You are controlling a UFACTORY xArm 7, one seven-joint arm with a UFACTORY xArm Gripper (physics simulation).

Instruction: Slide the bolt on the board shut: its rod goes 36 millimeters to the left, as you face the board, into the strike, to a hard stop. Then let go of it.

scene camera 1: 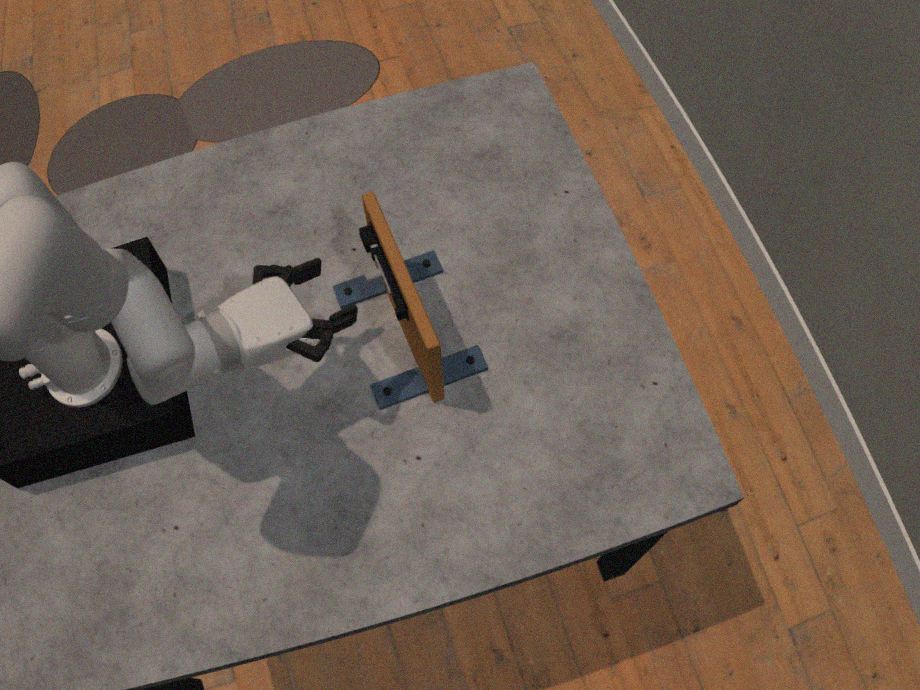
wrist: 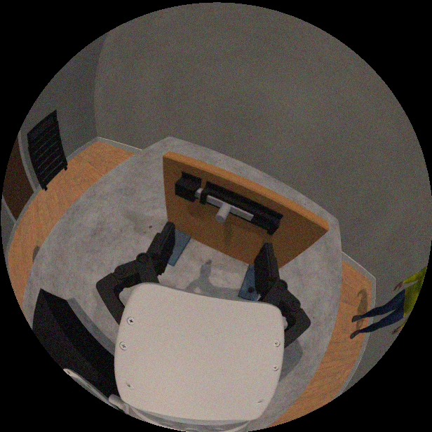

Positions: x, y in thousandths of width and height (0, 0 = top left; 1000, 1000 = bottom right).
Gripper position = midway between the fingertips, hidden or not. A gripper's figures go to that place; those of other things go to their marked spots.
The gripper (wrist: 503, 564): 14 cm from the lens. An orange board (wrist: 693, 529) is 22 cm from the lens.
